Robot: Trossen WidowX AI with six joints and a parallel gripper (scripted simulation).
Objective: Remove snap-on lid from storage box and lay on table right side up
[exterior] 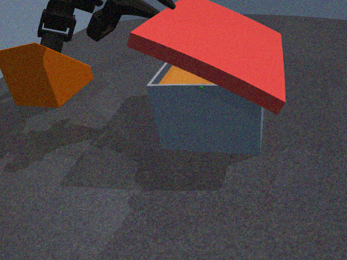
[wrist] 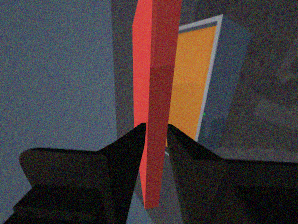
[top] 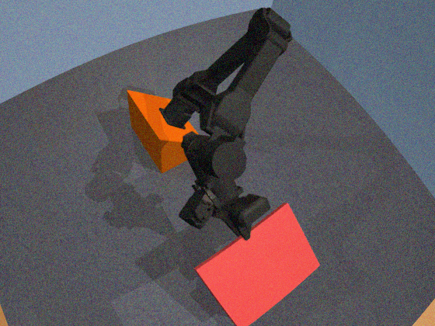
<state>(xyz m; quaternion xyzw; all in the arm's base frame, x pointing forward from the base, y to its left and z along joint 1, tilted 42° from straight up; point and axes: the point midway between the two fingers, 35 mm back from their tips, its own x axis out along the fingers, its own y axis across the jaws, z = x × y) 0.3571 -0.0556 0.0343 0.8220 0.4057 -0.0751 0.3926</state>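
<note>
My gripper tip is now 70 mm short of the red lid, 30 mm above it and 10 mm to the right of it. Round my gripper tip: pale blue storage box: 110 mm below, 60 mm ahead, 10 mm to the left.
</note>
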